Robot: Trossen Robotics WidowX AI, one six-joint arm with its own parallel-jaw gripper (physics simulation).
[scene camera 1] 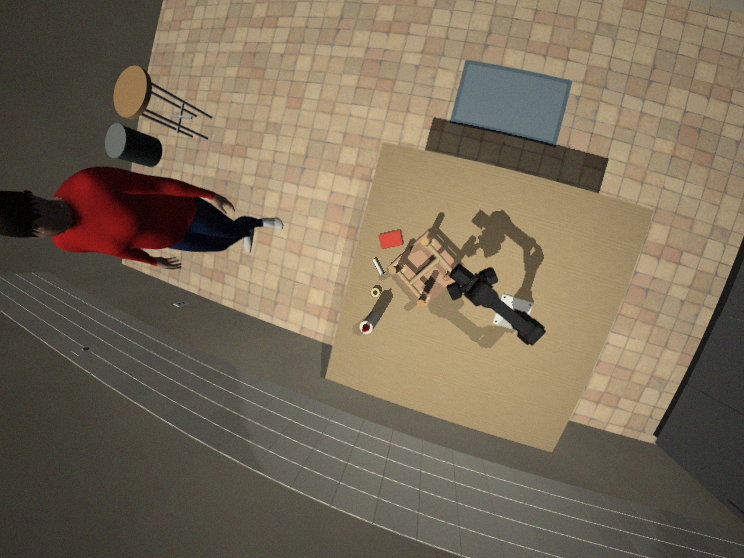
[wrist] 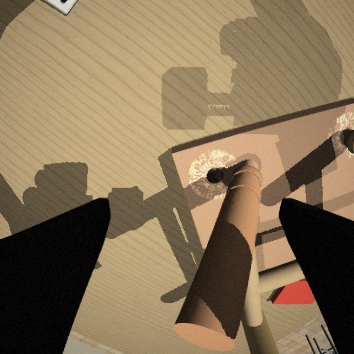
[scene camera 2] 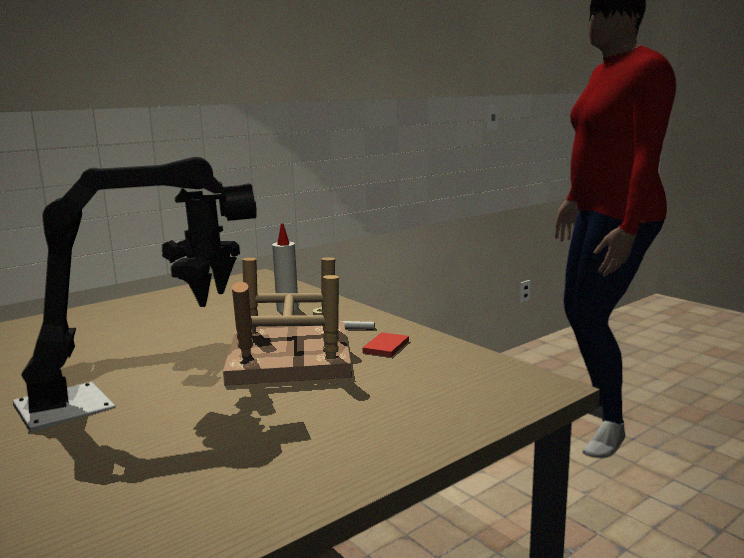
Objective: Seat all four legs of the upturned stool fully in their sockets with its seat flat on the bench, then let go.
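Where they show: gripper, between the fingertips: [wrist: 196,207] [scene camera 2: 212,300]; arm's base, origin of its link: [scene camera 2: 47,403].
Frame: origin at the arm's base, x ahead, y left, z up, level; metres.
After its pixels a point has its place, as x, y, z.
The upturned stool's pinkish seat [scene camera 1: 418,253] {0.560, -0.066, 0.024} [scene camera 2: 288,373] {0.446, -0.131, 0.010} [wrist: 265,142] {0.383, 0.011, 0.024} lies flat on the bench [scene camera 1: 480,384] {-0.022, 0.390, -0.008} [scene camera 2: 420,414] {0.599, -0.395, -0.008} with its legs pointing up, joined by light rails [scene camera 2: 287,321] {0.462, -0.103, 0.112}. The reddish leg [scene camera 2: 241,318] {0.372, -0.080, 0.128} [wrist: 225,250] {0.363, -0.068, 0.157} nearest the arm leans slightly; in the wrist view its foot is beside a dark socket hole [wrist: 215,175] {0.386, -0.060, 0.006}, which shows uncovered. The front right leg [scene camera 2: 330,312] {0.542, -0.142, 0.127} stands at its pale-ringed socket; its depth cannot be told. The far feet are partly hidden. My gripper [scene camera 2: 212,299] {0.322, -0.059, 0.170} [wrist: 196,207] {0.322, -0.059, 0.170} is open and empty, above and to the arm's side of the reddish leg, apart from it.
A white bottle with a red tip [scene camera 1: 365,327] {0.620, 0.315, 0.204} [scene camera 2: 285,270] {0.610, 0.296, 0.110}, a white cylinder [scene camera 1: 378,266] {0.710, 0.076, 0.009} [scene camera 2: 359,325] {0.712, 0.070, 0.003} and a red block [scene camera 1: 391,239] {0.708, -0.071, 0.005} [scene camera 2: 386,344] {0.703, -0.084, 0.005} [wrist: 295,294] {0.705, -0.080, 0.005} lie or stand beyond the stool. A person in red [scene camera 1: 120,210] [scene camera 2: 625,132] stands off the bench.
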